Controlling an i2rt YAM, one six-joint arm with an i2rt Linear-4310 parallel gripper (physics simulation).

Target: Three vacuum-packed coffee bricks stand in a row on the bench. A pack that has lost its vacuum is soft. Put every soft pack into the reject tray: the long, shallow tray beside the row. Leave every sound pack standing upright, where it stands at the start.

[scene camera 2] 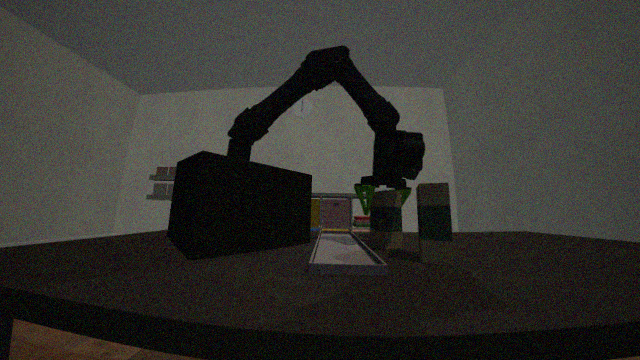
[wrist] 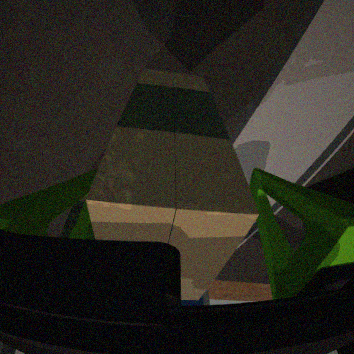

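Pixels of known places: gripper, fingertip midpoint: [scene camera 2: 381, 215]; arm's base, origin of the base link: [scene camera 2: 237, 167].
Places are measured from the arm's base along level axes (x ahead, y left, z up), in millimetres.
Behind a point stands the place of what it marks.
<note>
A coffee pack [scene camera 2: 386, 220] @(x 402, y -9, z -135 mm) [wrist: 172, 170] @(x 422, y -2, z -77 mm), beige with a dark green band, stands upright on the bench. My gripper [scene camera 2: 386, 206] @(x 400, y 36, z -124 mm) [wrist: 176, 176] @(x 400, y 36, z -124 mm) is open and lowered around its upper part, one green finger on each side. Nothing shows it being squeezed. Another upright pack [scene camera 2: 434, 212] @(x 457, y -129, z -114 mm) stands to the right in the scene view. A third pack cannot be made out separately. The long, shallow reject tray [scene camera 2: 348, 269] @(x 304, y -188, z -195 mm) [wrist: 315, 90] @(x 303, y -54, z -199 mm) lies left of the packs in the scene view and to the right in the wrist view. No pack is visible in it. Softness cannot be told by sight.
A large black box [scene camera 2: 240, 210] @(x 95, y -122, z -118 mm) stands left of the tray, with the arm's base on it. The dark bench [scene camera 2: 225, 295] @(x 177, y -277, z -202 mm) has its near edge low in the scene view. Shelves with boxes stand at the far wall. The picture is dim and grainy.
</note>
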